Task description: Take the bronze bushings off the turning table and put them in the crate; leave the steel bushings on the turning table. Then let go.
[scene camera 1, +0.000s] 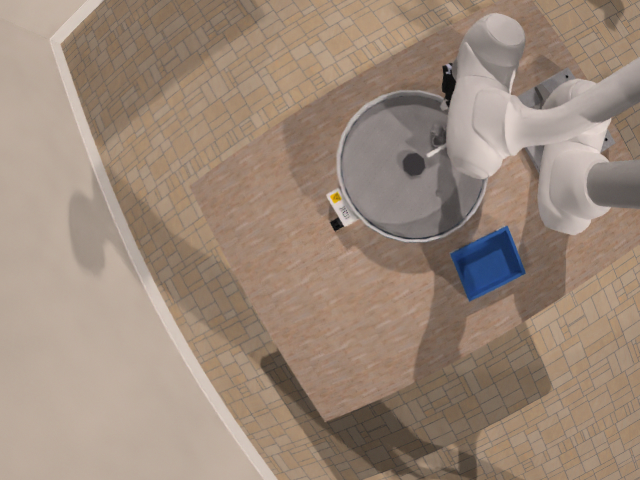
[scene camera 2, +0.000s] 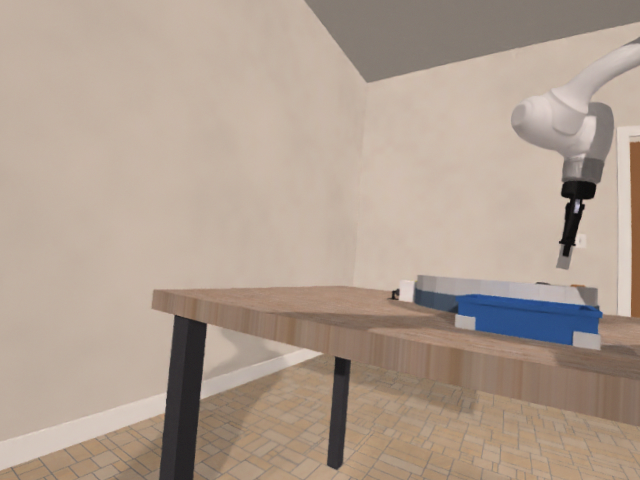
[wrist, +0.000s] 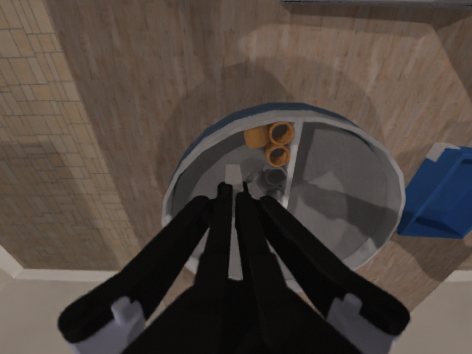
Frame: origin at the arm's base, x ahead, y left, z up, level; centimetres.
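Where they show: gripper, between the fingertips: (scene camera 1: 445, 106) (scene camera 2: 562, 268) (wrist: 232, 175).
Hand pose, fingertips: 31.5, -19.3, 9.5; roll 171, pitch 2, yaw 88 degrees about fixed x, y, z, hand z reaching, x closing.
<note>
Each offset is from my fingertips to the top centre of the thing, as dx, dy, dz. "spot": to the spot under its first point. Level surfaces: height alone.
The turning table (scene camera 1: 382, 198) (scene camera 2: 465, 284) (wrist: 332, 145) holds three bronze bushings near its rim: one @(-3.1, +3.1, -4.1) (wrist: 256, 136) shows its side, and two (wrist: 281, 133) (wrist: 277, 155) show open ends beside the divider. Steel bushings (wrist: 275, 176) (scene camera 1: 438, 135) are grouped next to them, partly hidden by a finger in the wrist view. Bronze also shows just over the rim in scene camera 2. The blue crate @(+9.9, +42.8, -7.5) (scene camera 1: 488, 266) (scene camera 2: 522, 317) (wrist: 440, 195) shows a bare floor in scene camera 1. My gripper (scene camera 1: 444, 105) (scene camera 2: 563, 259) (wrist: 232, 175) is shut with nothing between its fingers, above the turning table's rim area.
A pale divider wall (wrist: 295, 155) (scene camera 1: 436, 151) rises from the turning table beside the bushings. A dark hub @(+15.2, +8.4, -6.5) (scene camera 1: 414, 164) marks its centre. A white box with a yellow label @(spot: +39.0, +8.2, -6.7) (scene camera 1: 339, 206) (scene camera 2: 406, 290) adjoins its rim. The arm base plate (scene camera 1: 558, 80) is on the wooden table @(dz -12.6) (scene camera 1: 310, 310).
</note>
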